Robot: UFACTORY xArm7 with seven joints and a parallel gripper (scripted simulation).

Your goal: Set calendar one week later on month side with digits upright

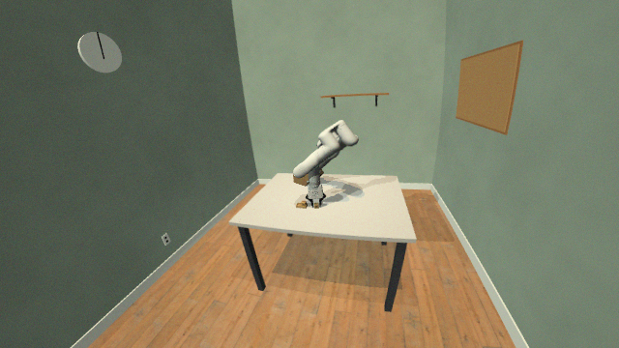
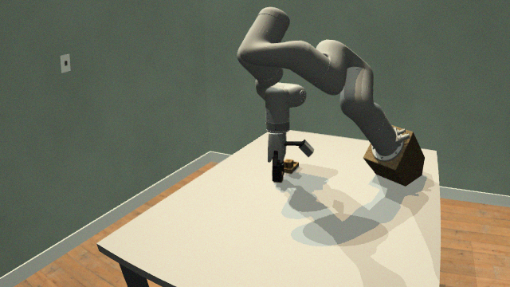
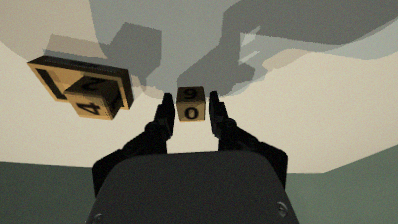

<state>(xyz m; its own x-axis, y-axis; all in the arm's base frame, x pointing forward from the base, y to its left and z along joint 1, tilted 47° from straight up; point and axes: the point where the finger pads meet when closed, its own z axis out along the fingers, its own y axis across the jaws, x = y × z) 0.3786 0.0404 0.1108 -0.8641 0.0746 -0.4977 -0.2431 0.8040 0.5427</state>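
Right now the digit cube is 1 cm below my hand. The rest, counted from my hand: wooden calendar tray: 11 cm to the right, 2 cm below.
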